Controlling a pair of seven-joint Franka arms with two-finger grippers.
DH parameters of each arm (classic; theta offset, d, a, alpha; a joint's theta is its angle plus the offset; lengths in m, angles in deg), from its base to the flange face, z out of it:
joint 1: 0 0.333 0 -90
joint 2: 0 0 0 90
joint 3: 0 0.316 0.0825 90
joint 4: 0 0 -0.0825 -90
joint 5: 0 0.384 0 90
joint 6: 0 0 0.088 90
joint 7: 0 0.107 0 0
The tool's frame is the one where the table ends.
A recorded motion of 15 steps. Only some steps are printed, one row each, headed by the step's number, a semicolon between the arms.
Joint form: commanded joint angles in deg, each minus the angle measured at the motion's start. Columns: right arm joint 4, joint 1, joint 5, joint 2, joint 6, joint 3, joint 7; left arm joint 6, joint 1, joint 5, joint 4, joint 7, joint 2, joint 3.
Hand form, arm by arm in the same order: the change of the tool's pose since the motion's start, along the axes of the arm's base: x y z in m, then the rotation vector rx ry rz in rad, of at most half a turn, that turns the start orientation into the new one. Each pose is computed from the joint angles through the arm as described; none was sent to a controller.
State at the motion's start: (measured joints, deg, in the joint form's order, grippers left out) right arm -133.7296 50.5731 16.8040 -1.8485 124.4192 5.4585 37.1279; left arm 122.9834 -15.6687 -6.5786 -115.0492 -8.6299 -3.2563 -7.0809
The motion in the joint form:
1: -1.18 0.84 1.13 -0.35 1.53 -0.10 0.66; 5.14 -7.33 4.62 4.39 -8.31 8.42 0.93
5: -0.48 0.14 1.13 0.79 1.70 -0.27 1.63; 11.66 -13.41 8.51 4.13 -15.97 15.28 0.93
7: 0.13 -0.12 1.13 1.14 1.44 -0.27 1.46; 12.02 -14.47 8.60 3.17 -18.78 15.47 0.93
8: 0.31 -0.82 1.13 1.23 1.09 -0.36 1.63; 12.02 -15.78 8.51 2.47 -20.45 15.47 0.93
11: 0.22 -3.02 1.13 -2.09 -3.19 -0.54 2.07; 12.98 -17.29 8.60 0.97 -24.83 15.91 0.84
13: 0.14 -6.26 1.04 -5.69 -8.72 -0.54 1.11; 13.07 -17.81 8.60 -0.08 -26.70 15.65 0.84
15: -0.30 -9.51 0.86 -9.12 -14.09 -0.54 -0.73; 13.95 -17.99 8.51 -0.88 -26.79 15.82 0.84
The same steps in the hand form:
1: -0.0068 0.0004 -0.0036 0.0111 0.0017 -0.0174; 0.0119 -0.0708 -0.0375 0.0221 -0.0230 0.0038
5: 0.0019 -0.0001 -0.0079 0.0035 0.0062 -0.0495; -0.0035 -0.1342 -0.1002 0.0438 -0.0232 -0.0032
7: 0.0052 0.0011 -0.0068 0.0053 0.0072 -0.0502; -0.0128 -0.1418 -0.1095 0.0448 -0.0064 0.0247
8: 0.0108 -0.0022 -0.0067 0.0018 0.0108 -0.0655; -0.0236 -0.1515 -0.1153 0.0470 0.0075 0.0308
11: 0.0192 -0.0197 0.0156 -0.0067 0.0281 -0.0974; -0.0380 -0.1623 -0.1303 0.0472 0.0300 0.0761
13: 0.0289 -0.0442 0.0384 -0.0195 0.0550 -0.1144; -0.0453 -0.1638 -0.1359 0.0515 0.0428 0.0986
15: 0.0352 -0.0708 0.0567 -0.0330 0.0844 -0.1168; -0.0483 -0.1640 -0.1424 0.0510 0.0453 0.0975

